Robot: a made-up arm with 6 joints. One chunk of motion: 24 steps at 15 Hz.
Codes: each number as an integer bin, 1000 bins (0 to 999) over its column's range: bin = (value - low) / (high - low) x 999, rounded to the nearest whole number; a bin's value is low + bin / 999 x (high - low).
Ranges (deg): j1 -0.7..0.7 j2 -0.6..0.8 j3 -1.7..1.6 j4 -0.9..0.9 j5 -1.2..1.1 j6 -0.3..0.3
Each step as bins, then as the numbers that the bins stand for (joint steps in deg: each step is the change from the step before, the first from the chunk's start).
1 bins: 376 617 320 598 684 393
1 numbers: -0.173 0.265 -0.643 0.177 0.375 -0.064
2 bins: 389 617 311 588 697 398
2 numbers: -0.155 0.265 -0.673 0.159 0.405 -0.061
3 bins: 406 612 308 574 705 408
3 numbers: -0.131 0.258 -0.683 0.134 0.423 -0.055
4 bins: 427 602 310 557 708 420
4 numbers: -0.102 0.244 -0.676 0.104 0.430 -0.048
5 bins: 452 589 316 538 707 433
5 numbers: -0.067 0.225 -0.656 0.069 0.428 -0.040
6 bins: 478 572 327 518 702 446
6 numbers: -0.030 0.202 -0.620 0.033 0.416 -0.032
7 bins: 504 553 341 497 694 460
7 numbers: 0.006 0.175 -0.574 -0.005 0.398 -0.024
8 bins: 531 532 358 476 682 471
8 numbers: 0.044 0.146 -0.517 -0.042 0.370 -0.017
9 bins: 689 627 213 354 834 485
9 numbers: 0.266 0.279 -0.996 -0.262 0.720 -0.009
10 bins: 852 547 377 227 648 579
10 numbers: 0.494 0.167 -0.455 -0.491 0.292 0.048
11 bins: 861 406 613 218 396 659
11 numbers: 0.507 -0.031 0.325 -0.507 -0.288 0.096
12 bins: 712 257 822 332 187 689
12 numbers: 0.298 -0.240 1.015 -0.302 -0.769 0.114
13 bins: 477 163 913 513 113 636
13 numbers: -0.032 -0.372 1.316 0.024 -0.940 0.082
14 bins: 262 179 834 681 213 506
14 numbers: -0.333 -0.349 1.055 0.327 -0.710 0.004
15 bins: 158 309 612 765 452 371
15 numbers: -0.479 -0.167 0.322 0.478 -0.159 -0.077
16 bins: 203 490 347 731 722 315
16 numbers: -0.416 0.087 -0.554 0.417 0.462 -0.111
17 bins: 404 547 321 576 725 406
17 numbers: -0.134 0.167 -0.640 0.138 0.469 -0.056
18 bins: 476 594 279 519 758 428
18 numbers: -0.033 0.232 -0.778 0.035 0.545 -0.043
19 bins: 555 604 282 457 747 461
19 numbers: 0.078 0.246 -0.768 -0.077 0.520 -0.023
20 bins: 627 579 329 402 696 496
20 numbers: 0.179 0.211 -0.613 -0.176 0.402 -0.002
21 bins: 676 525 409 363 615 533
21 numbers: 0.247 0.136 -0.349 -0.246 0.216 0.020
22 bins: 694 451 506 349 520 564
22 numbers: 0.273 0.032 -0.029 -0.271 -0.003 0.039
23 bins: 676 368 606 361 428 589
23 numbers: 0.247 -0.084 0.302 -0.250 -0.215 0.054
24 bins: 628 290 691 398 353 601
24 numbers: 0.180 -0.194 0.583 -0.183 -0.387 0.061
